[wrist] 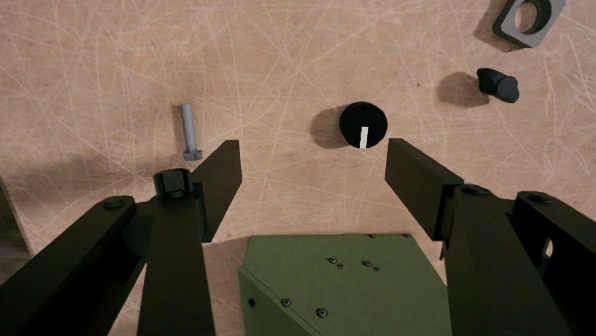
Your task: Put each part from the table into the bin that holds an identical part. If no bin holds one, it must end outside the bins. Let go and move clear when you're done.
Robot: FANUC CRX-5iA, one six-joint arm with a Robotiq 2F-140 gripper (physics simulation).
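Places are measured from the arm's base along level axes (x right, y down, z ahead), in millimetres.
Pixels of known places: gripper, fingertip midpoint: (313, 160).
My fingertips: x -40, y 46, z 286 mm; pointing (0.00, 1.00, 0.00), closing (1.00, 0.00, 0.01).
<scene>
Behind a point stands the place of what it marks.
A round black knob with a white mark (363, 124) {z 288, x 14, y 149 mm} stands on the table, in the upper middle of the wrist view. A grey bolt (188, 131) {z 278, x -163, y 159 mm} lies on the table at the left. A small dark winged part (498, 85) {z 326, x 132, y 143 mm} is at the upper right. A grey square block with a round hole (546, 31) {z 373, x 176, y 159 mm} lies at the top right, partly cut off by the view's edge. My gripper (313, 160) {z 286, x -40, y 46 mm} is open wide and empty. The knob lies ahead of the fingertips, nearer the right finger; the bolt lies outside the left finger. The bins do not show in this view.
A green box-like housing with several screws (350, 290) {z 147, x -1, y 81 mm} stands below the knob, between and under my fingers, cut off by the bottom edge. The scratched wooden table (280, 200) {z 194, x -70, y 171 mm} ends at a dark edge at the lower left.
</scene>
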